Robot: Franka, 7 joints.
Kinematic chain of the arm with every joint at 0, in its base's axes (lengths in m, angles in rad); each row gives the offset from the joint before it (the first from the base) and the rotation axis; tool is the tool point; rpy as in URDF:
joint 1: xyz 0 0 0.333 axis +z
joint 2: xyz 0 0 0 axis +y
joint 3: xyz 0 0 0.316 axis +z
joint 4: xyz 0.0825 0 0 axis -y
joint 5: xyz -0.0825 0 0.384 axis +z
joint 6: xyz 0 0 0 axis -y
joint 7: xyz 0.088 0 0 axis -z
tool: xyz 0 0 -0.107 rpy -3.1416 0 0
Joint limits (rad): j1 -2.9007..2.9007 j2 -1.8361..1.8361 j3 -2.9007..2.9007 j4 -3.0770..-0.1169 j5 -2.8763..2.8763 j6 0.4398..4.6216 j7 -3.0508..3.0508
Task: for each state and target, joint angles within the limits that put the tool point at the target. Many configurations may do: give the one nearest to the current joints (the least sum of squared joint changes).
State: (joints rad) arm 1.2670 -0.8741 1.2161 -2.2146 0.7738 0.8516 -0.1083
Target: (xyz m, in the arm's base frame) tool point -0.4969 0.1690 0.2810
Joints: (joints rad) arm 0.8284 -1.1866 1.6102 -1.9212 0.9636 1.1904 -0.1083
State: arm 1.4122 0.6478 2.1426 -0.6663 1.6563 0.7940 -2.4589
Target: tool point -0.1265 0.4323 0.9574
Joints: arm 1.4876 0.8973 2.0269 -0.6335 1.7553 1.1464 -2.4589
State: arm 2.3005 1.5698 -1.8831 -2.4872 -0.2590 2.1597 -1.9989
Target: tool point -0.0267 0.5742 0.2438
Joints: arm 2.9007 1.3298 -1.3284 -1.9940 -0.2170 2.0945 -1.9989
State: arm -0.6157 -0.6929 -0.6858 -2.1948 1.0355 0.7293 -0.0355
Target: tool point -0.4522 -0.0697 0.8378
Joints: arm -0.7603 -1.1598 -1.0585 -1.3556 1.3393 1.1921 -0.0355
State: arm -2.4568 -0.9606 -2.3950 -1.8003 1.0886 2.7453 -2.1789
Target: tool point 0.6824 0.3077 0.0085
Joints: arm -2.9007 -1.3671 -2.7815 -1.0724 1.0121 2.7752 -2.1789
